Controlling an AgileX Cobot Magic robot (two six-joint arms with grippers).
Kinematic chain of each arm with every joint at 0, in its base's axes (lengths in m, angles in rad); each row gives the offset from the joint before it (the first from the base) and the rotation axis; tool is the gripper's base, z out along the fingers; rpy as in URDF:
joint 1: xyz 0 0 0.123 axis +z
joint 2: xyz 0 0 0 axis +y
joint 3: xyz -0.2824 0 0.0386 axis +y
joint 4: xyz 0.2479 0 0.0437 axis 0.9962 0 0.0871
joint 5: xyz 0 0 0 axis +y
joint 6: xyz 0.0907 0 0.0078 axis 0.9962 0 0.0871
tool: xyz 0 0 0 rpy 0 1.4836 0
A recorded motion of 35 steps. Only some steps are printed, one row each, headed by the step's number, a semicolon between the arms.
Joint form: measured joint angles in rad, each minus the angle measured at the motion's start. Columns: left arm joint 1, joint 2, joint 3, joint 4, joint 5, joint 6; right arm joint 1, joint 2, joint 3, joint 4, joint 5, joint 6.
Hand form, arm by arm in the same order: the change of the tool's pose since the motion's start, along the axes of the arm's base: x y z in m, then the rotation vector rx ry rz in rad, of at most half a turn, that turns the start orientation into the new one. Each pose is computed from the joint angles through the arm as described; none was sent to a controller.
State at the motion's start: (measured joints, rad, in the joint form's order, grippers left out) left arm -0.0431 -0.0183 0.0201 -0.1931 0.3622 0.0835; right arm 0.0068 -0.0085 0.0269 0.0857 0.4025 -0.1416
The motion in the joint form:
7: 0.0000 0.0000 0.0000 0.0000 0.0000 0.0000; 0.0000 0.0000 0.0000 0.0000 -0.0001 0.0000
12: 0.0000 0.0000 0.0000 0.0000 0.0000 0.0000; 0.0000 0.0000 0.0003 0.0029 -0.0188 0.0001
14: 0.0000 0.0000 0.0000 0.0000 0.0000 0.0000; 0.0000 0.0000 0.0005 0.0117 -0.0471 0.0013
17: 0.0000 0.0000 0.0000 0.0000 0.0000 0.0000; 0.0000 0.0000 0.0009 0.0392 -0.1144 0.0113
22: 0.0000 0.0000 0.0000 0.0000 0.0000 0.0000; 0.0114 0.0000 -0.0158 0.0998 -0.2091 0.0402
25: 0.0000 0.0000 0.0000 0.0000 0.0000 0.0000; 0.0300 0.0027 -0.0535 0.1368 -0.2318 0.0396
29: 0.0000 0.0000 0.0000 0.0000 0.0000 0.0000; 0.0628 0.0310 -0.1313 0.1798 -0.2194 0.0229
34: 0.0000 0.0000 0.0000 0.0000 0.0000 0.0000; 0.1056 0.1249 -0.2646 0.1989 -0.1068 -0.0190
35: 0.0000 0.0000 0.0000 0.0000 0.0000 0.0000; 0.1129 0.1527 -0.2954 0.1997 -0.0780 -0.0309
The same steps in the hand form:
7: 0.0000 0.0000 0.0000 0.0000 0.0000 0.0000; 0.0000 0.0000 0.0000 0.0000 -0.0001 0.0000
12: 0.0000 0.0000 0.0000 0.0000 0.0000 0.0000; 0.0006 0.0000 0.0015 0.0032 -0.0184 -0.0015
14: 0.0000 0.0000 0.0000 0.0000 0.0000 0.0000; 0.0013 0.0000 0.0039 0.0135 -0.0463 -0.0039
17: 0.0000 0.0000 0.0000 0.0000 0.0000 0.0000; 0.0029 0.0002 0.0098 0.0515 -0.1121 -0.0124
22: 0.0000 0.0000 0.0000 0.0000 0.0000 0.0000; 0.0038 0.0008 0.0240 0.1434 -0.2197 -0.0180
25: 0.0000 0.0000 0.0000 0.0000 0.0000 0.0000; 0.0026 0.0020 0.0388 0.1841 -0.2743 -0.0004
29: 0.0000 0.0000 0.0000 0.0000 0.0000 0.0000; 0.0006 0.0046 0.0624 0.2173 -0.3071 0.0413
34: 0.0000 0.0000 0.0000 0.0000 0.0000 0.0000; 0.0022 0.0102 0.0920 0.1957 -0.2345 0.1166
35: 0.0000 0.0000 0.0000 0.0000 0.0000 0.0000; 0.0036 0.0115 0.0981 0.1836 -0.2101 0.1325

